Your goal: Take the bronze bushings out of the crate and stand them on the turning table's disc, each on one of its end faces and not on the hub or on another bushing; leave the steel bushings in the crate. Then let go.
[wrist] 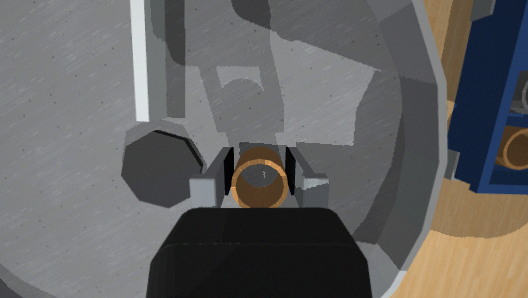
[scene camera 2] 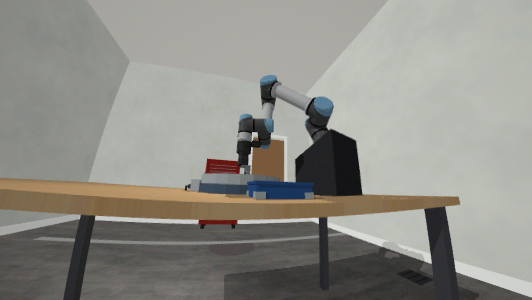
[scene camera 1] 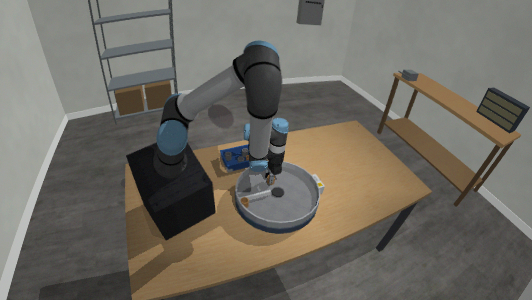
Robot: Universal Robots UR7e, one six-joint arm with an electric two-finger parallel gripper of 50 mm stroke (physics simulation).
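Seen in the pictures: gripper, fingertip midpoint: (wrist: 259,161) (scene camera 1: 268,180); arm's base at its link origin: (scene camera 2: 326,146) (scene camera 1: 170,162).
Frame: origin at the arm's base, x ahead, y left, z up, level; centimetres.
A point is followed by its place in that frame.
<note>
My gripper (scene camera 1: 270,177) {x 45.9, y -10.0, z -20.9 cm} (scene camera 2: 245,170) {x 45.9, y -10.0, z -20.9 cm} (wrist: 259,161) {x 45.9, y -10.0, z -20.9 cm} is shut on a bronze bushing (scene camera 1: 271,181) (wrist: 259,155) {x 45.1, y -10.0, z -20.0 cm}, held upright inside the turning table's rim, beside the hub (scene camera 1: 278,192) {x 46.5, y -18.6, z -22.3 cm} (wrist: 162,170) {x 46.5, y -17.8, z -22.3 cm} and apart from it. Whether its lower end touches the disc (scene camera 1: 295,201) {x 51.2, y -27.0, z -23.1 cm} (wrist: 75,75) {x 38.8, y -23.6, z -23.1 cm} is unclear; the rim hides it in scene camera 2. Another bronze bushing (scene camera 1: 245,202) {x 28.9, y -17.0, z -22.5 cm} is on the disc near the rim. The blue crate (scene camera 1: 237,165) {x 38.3, y 11.2, z -25.2 cm} (scene camera 2: 280,190) {x 44.7, y 24.4, z -25.9 cm} (wrist: 475,100) {x 42.7, y 10.6, z -26.1 cm} holds a bronze bushing (wrist: 506,137) {x 46.0, y 12.3, z -24.4 cm} and several steel bushings (scene camera 1: 228,156) {x 36.7, y 20.0, z -24.7 cm} (wrist: 523,92) {x 42.1, y 12.8, z -24.1 cm}; the arm partly covers it in scene camera 1.
A pale bar (scene camera 1: 260,195) {x 36.9, y -17.2, z -21.1 cm} (wrist: 140,60) {x 38.6, y -16.9, z -19.9 cm} runs across the disc from near the hub towards the rim. The turning table's raised rim (scene camera 1: 239,206) {x 25.6, y -17.2, z -23.5 cm} (wrist: 442,130) {x 44.2, y 2.5, z -19.9 cm} surrounds the disc. A small white box (scene camera 1: 319,185) {x 68.8, y -24.3, z -22.6 cm} sits against its outside. The black robot base block (scene camera 1: 175,205) {x -3.7, y -16.4, z -9.2 cm} (scene camera 2: 325,165) {x 10.6, y 8.4, z -13.6 cm} stands beside the turning table.
</note>
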